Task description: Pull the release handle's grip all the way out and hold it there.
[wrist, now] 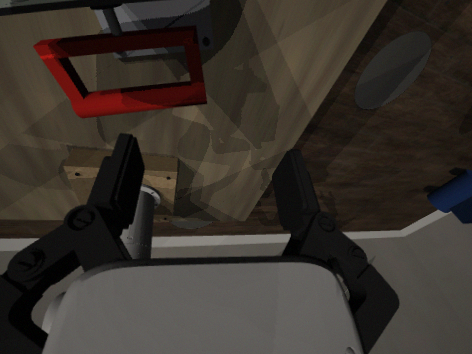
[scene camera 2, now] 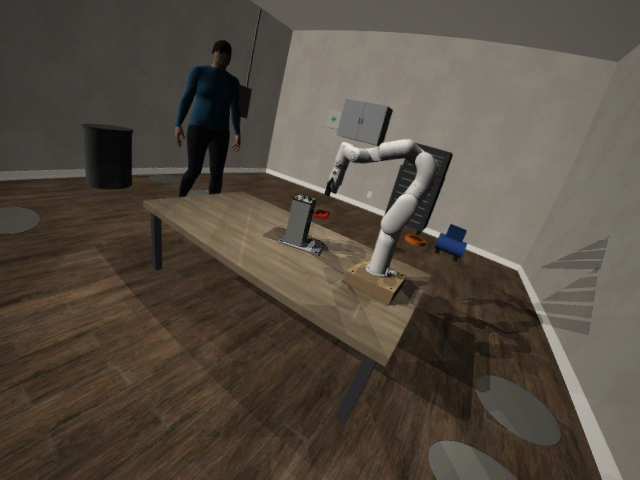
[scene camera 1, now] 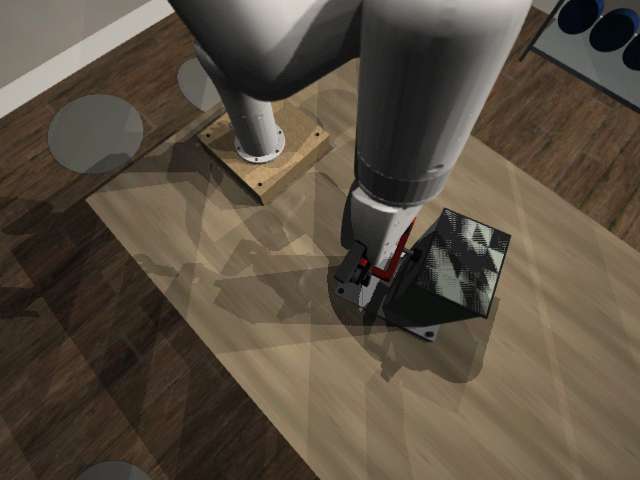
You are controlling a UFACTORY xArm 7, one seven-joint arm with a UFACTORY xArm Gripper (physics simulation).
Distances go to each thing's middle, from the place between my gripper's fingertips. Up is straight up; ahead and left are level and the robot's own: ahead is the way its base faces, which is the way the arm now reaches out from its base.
I see the grey base plate (scene camera 1: 371, 298) 70 mm ahead of my hand, 70 mm to the left of it and 310 mm below it.
